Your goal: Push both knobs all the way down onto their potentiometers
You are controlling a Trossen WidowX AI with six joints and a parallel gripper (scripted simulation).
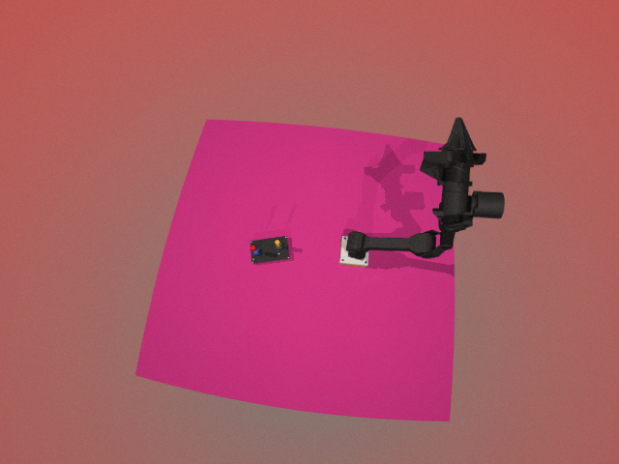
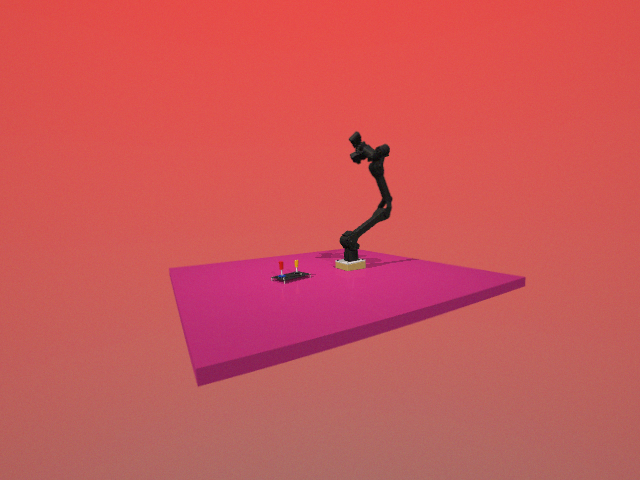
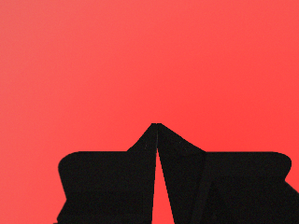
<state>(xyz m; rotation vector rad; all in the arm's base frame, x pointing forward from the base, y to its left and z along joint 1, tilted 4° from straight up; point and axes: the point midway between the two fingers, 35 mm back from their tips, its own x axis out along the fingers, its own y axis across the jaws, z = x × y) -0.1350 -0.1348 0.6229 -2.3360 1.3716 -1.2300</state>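
The orange knob is 630 mm below my gripper tip, 400 mm ahead of it and 220 mm to the left of it. From my gripper tip the other things lie so: red knob (620 mm below, 490 mm ahead, 270 mm to the left).
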